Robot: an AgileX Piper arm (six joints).
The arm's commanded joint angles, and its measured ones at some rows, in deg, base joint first. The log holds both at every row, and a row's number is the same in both.
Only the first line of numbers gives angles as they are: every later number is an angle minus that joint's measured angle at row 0.
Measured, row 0:
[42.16, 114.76, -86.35, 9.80, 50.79, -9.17]
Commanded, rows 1 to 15:
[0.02, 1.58, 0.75, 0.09, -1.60, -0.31]
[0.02, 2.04, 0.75, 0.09, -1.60, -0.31]
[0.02, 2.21, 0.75, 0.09, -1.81, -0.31]
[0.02, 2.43, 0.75, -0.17, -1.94, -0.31]
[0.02, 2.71, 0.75, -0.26, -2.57, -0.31]
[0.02, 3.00, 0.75, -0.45, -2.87, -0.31]
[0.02, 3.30, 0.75, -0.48, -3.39, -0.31]
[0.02, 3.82, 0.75, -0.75, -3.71, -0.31]
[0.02, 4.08, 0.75, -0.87, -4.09, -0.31]
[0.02, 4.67, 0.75, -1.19, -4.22, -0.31]
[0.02, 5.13, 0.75, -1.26, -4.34, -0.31]
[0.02, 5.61, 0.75, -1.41, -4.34, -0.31]
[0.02, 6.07, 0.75, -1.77, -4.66, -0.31]
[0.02, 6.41, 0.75, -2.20, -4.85, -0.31]
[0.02, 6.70, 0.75, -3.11, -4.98, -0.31]
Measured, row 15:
[0.03, 5.51, 0.72, -0.79, -3.66, -0.10]
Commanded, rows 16 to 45:
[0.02, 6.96, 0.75, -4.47, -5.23, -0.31]
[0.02, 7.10, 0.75, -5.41, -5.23, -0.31]
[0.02, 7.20, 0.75, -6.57, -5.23, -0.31]
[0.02, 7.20, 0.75, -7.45, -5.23, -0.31]
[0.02, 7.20, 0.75, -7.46, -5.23, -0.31]
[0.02, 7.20, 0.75, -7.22, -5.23, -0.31]
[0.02, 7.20, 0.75, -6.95, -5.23, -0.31]
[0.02, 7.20, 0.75, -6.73, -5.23, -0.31]
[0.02, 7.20, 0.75, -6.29, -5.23, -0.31]
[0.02, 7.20, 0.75, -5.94, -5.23, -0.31]
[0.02, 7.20, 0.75, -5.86, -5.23, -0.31]
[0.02, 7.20, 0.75, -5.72, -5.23, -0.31]
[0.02, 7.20, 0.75, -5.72, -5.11, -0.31]
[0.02, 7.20, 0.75, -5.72, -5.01, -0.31]
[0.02, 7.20, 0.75, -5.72, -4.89, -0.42]
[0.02, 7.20, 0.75, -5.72, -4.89, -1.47]
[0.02, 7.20, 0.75, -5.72, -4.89, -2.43]
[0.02, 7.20, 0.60, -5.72, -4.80, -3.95]
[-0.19, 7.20, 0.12, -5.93, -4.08, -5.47]
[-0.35, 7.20, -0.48, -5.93, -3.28, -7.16]
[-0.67, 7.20, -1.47, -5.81, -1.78, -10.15]
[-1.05, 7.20, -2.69, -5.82, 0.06, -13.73]
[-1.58, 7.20, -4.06, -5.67, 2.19, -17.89]
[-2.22, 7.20, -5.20, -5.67, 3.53, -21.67]
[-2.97, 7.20, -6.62, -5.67, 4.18, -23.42]
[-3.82, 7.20, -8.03, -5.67, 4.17, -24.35]
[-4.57, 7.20, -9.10, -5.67, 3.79, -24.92]
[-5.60, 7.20, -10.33, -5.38, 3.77, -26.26]
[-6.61, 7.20, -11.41, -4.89, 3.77, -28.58]
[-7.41, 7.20, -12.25, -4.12, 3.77, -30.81]
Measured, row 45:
[-4.14, 7.47, -8.47, -5.47, 3.44, -23.01]
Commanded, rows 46 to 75:
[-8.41, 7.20, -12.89, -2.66, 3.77, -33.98]
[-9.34, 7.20, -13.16, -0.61, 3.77, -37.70]
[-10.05, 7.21, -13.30, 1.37, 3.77, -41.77]
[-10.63, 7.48, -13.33, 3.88, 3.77, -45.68]
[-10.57, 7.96, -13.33, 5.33, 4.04, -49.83]
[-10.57, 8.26, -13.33, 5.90, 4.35, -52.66]
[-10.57, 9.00, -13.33, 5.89, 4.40, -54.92]
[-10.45, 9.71, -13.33, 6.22, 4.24, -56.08]
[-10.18, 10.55, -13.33, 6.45, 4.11, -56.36]
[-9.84, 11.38, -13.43, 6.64, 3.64, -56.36]
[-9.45, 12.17, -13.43, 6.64, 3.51, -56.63]
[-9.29, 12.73, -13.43, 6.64, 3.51, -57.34]
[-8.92, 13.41, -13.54, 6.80, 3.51, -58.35]
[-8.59, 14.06, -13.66, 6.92, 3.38, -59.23]
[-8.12, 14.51, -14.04, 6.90, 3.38, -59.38]
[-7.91, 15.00, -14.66, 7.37, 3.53, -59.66]
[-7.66, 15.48, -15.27, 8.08, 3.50, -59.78]
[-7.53, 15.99, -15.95, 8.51, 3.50, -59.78]
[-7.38, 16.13, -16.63, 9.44, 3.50, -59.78]
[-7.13, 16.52, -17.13, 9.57, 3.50, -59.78]
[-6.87, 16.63, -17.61, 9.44, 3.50, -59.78]
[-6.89, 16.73, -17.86, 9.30, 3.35, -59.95]
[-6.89, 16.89, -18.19, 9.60, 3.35, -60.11]
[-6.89, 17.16, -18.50, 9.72, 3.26, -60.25]
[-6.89, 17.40, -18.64, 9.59, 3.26, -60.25]
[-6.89, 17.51, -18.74, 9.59, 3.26, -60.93]
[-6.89, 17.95, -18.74, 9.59, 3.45, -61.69]
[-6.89, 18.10, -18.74, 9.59, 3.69, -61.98]
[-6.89, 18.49, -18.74, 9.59, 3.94, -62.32]
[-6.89, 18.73, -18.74, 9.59, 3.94, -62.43]
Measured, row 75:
[-6.93, 17.78, -18.27, 9.00, 3.59, -60.70]
